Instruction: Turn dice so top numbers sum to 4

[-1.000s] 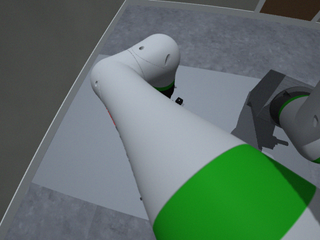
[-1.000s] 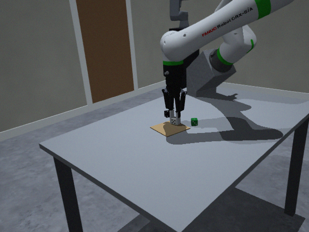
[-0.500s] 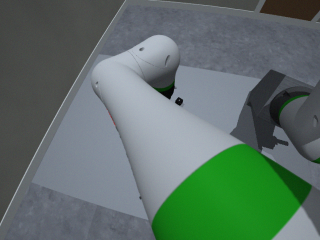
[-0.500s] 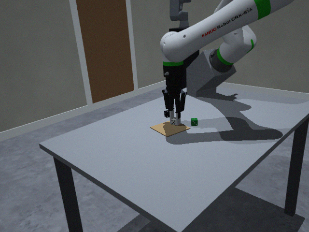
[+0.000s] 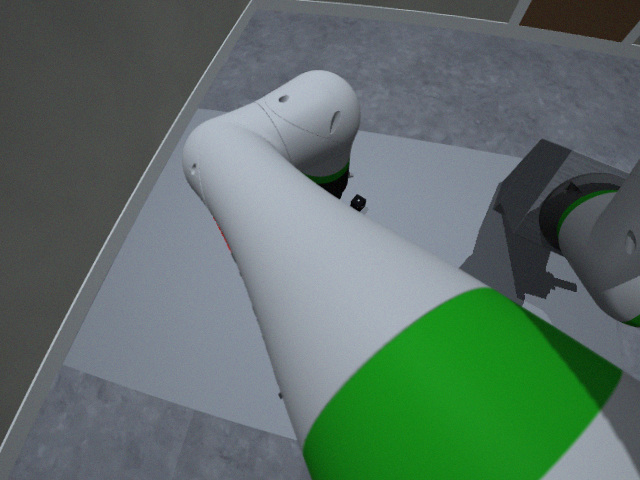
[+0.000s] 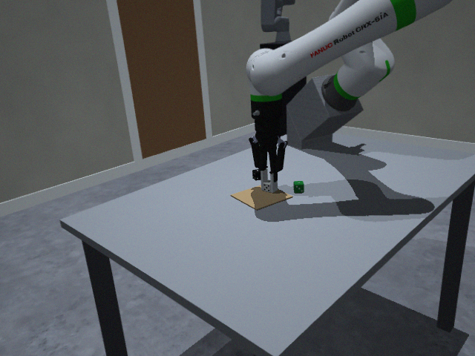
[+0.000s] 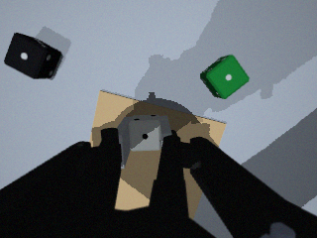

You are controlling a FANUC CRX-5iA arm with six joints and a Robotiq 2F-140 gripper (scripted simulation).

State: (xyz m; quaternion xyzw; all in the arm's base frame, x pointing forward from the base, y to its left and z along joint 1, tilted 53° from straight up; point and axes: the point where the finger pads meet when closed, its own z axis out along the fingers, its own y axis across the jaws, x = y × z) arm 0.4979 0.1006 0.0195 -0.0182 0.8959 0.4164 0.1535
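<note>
My hand is 20 mm above the white die. From my hand the other things lie so: tan mat (40 mm ahead, 10 mm to the left, 40 mm below); then black die (60 mm behind, 110 mm to the right, 20 mm below); then green die (60 mm behind, 70 mm to the left, 20 mm below).
</note>
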